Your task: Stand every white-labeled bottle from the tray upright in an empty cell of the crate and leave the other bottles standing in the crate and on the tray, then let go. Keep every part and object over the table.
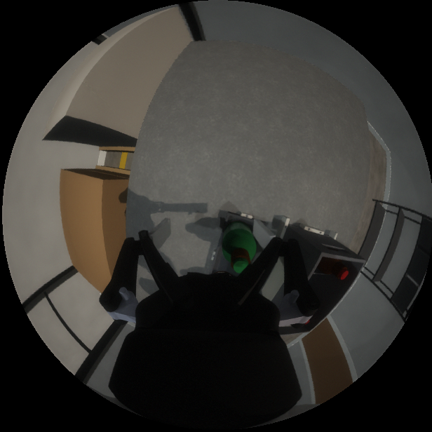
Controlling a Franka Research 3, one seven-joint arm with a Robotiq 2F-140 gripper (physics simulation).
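A green bottle [239, 244] with a brown neck and a green cap stands in the dark tray [218, 247], near the lower middle. The dark crate [310, 242] is to the right of the tray. A red-capped bottle [344, 274] shows in one of its cells, and a small red spot shows lower down at the crate. My gripper [211, 226] is open with nothing between its fingers. The green bottle is on the right side of the finger gap, near the right finger. A white-labeled bottle does not show clearly. The gripper body hides the near parts of the tray and crate.
The grey table [250, 125] stretches beyond the tray and crate. A brown box [82, 215] is at the left, past the table's left edge. A black railed frame is at the far right. Shadows of the arm and bottle fall left of the tray.
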